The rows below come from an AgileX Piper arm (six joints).
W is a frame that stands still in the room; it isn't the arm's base.
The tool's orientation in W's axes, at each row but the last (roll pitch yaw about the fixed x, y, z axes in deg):
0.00 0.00 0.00
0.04 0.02 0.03
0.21 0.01 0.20
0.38 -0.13 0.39
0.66 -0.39 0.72
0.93 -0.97 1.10
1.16 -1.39 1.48
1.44 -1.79 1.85
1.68 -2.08 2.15
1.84 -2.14 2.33
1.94 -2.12 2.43
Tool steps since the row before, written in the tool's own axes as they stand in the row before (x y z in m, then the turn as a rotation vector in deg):
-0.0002 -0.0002 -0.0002 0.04 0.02 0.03
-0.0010 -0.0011 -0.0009 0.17 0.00 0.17
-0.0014 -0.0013 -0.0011 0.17 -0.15 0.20
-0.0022 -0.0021 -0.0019 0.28 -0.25 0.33
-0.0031 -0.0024 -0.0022 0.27 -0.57 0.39
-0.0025 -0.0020 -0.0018 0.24 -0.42 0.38
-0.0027 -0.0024 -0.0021 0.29 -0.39 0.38
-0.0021 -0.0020 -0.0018 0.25 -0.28 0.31
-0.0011 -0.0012 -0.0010 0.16 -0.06 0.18
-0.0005 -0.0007 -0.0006 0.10 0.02 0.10
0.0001 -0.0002 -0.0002 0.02 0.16 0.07
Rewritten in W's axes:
-0.0002 -0.0002 -0.0002 0.04 0.02 0.03
-0.0010 -0.0011 -0.0009 0.17 0.00 0.17
-0.0014 -0.0013 -0.0011 0.17 -0.15 0.20
-0.0022 -0.0021 -0.0019 0.28 -0.25 0.33
-0.0031 -0.0024 -0.0022 0.27 -0.57 0.39
-0.0024 -0.0020 -0.0019 0.24 -0.42 0.38
-0.0026 -0.0024 -0.0022 0.29 -0.39 0.38
-0.0020 -0.0020 -0.0019 0.25 -0.28 0.31
-0.0010 -0.0012 -0.0011 0.16 -0.06 0.18
-0.0004 -0.0007 -0.0006 0.10 0.02 0.10
0.0001 -0.0002 -0.0002 0.01 0.16 0.08

